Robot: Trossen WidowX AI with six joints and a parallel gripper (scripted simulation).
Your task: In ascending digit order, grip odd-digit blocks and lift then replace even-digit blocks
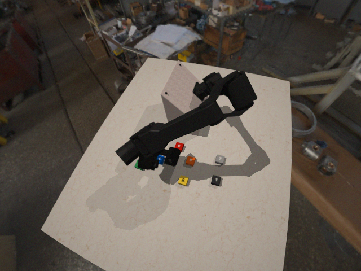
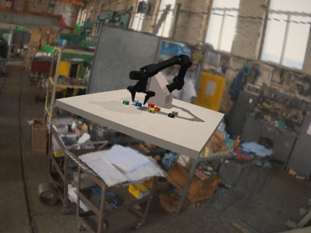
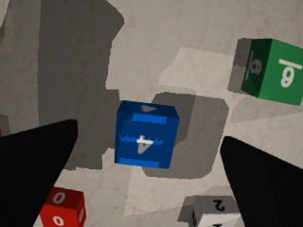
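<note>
The blue block is 1 cm below my gripper tip. Round my gripper tip: white block: 8 cm behind, 6 cm to the right, 1 cm below; green block: 4 cm ahead, 7 cm to the right, 1 cm below; red block: 8 cm behind, 6 cm to the left, 1 cm below.
</note>
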